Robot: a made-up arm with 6 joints. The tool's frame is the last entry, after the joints.
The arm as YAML. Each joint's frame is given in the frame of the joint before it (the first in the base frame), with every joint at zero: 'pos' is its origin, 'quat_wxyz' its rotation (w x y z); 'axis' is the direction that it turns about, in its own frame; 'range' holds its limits. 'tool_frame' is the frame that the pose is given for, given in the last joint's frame.
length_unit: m
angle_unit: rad
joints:
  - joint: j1
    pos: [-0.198, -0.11, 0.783]
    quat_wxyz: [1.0, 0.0, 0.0, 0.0]
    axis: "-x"
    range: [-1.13, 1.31]
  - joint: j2
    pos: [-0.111, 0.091, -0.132]
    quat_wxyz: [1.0, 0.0, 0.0, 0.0]
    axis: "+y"
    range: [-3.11, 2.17]
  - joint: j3
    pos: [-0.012, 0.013, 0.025]
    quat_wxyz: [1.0, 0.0, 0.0, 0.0]
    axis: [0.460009, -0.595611, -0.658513]
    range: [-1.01, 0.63]
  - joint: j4
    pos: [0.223, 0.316, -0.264]
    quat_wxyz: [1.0, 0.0, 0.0, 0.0]
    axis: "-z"
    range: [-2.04, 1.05]
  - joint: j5
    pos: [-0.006, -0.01, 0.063]
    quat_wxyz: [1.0, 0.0, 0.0, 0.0]
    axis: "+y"
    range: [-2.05, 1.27]
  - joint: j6
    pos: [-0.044, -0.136, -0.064]
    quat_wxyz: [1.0, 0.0, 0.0, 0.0]
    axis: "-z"
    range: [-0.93, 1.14]
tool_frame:
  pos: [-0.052, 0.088, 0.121]
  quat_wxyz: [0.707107, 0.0, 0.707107, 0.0]
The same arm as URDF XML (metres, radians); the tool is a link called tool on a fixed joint. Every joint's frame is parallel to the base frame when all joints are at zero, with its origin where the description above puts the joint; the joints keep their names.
<robot name="arm">
<joint name="tool_fixed" type="fixed"><parent link="link6"/><child link="tool"/><origin xyz="-0.052 0.088 0.121" rpy="0 1.5708 0"/></joint>
<joint name="j6" type="revolute"><parent link="link5"/><child link="link6"/><origin xyz="-0.044 -0.136 -0.064"/><axis xyz="0 0 -1"/><limit lower="-0.93" upper="1.14"/></joint>
<joint name="j5" type="revolute"><parent link="link4"/><child link="link5"/><origin xyz="-0.006 -0.01 0.063"/><axis xyz="0 1 0"/><limit lower="-2.05" upper="1.27"/></joint>
<joint name="j4" type="revolute"><parent link="link3"/><child link="link4"/><origin xyz="0.223 0.316 -0.264"/><axis xyz="0 0 -1"/><limit lower="-2.04" upper="1.05"/></joint>
<joint name="j3" type="revolute"><parent link="link2"/><child link="link3"/><origin xyz="-0.012 0.013 0.025"/><axis xyz="0.460009 -0.595611 -0.658513"/><limit lower="-1.01" upper="0.63"/></joint>
<joint name="j2" type="revolute"><parent link="link1"/><child link="link2"/><origin xyz="-0.111 0.091 -0.132"/><axis xyz="0 1 0"/><limit lower="-3.11" upper="2.17"/></joint>
<joint name="j1" type="revolute"><parent link="base_link"/><child link="link1"/><origin xyz="-0.198 -0.11 0.783"/><axis xyz="-1 0 0"/><limit lower="-1.13" upper="1.31"/></joint>
<link name="base_link"/>
<link name="link1"/>
<link name="link2"/>
<link name="link3"/>
<link name="link4"/>
<link name="link5"/>
<link name="link6"/>
<link name="tool"/>
</robot>

